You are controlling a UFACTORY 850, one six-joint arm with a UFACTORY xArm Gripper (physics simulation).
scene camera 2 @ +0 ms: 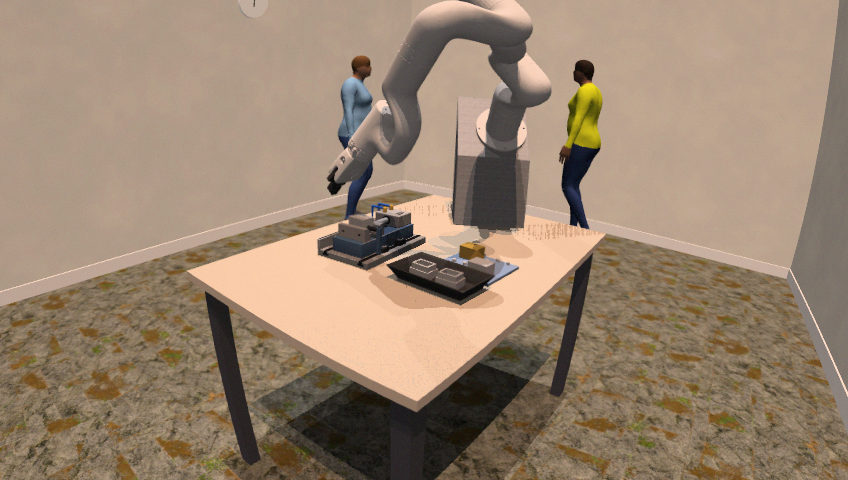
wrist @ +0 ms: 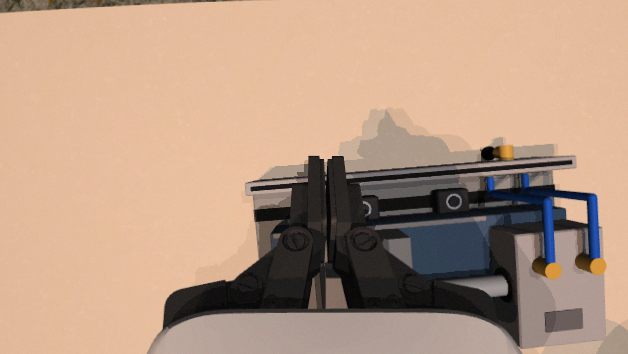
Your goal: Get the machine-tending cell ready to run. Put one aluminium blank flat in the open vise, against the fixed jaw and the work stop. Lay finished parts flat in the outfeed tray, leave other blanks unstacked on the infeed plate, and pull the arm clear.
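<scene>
My gripper (scene camera 2: 334,189) (wrist: 324,178) is shut and empty, above and beyond the vise's far-left side in scene camera 2. The blue-bodied vise (scene camera 2: 354,246) (wrist: 450,250) stands on the table. In scene camera 2 a light grey block (scene camera 2: 360,220) shows at its jaws; its exact seating cannot be told. In the wrist view my fingers and housing hide most of the jaw area. Two finished parts (scene camera 2: 423,267) (scene camera 2: 450,277) with pockets lie in the black outfeed tray (scene camera 2: 433,289), apart. A grey blank (scene camera 2: 480,264) lies on the blue infeed plate (scene camera 2: 505,270).
An orange-yellow block (scene camera 2: 471,250) sits at the infeed plate's back. Blue pipes (wrist: 548,230) with brass fittings rise by the vise's actuator block (wrist: 560,292). A grey rail (wrist: 410,174) runs along the vise. Two people (scene camera 2: 355,107) (scene camera 2: 586,115) stand beyond the table (scene camera 2: 333,321).
</scene>
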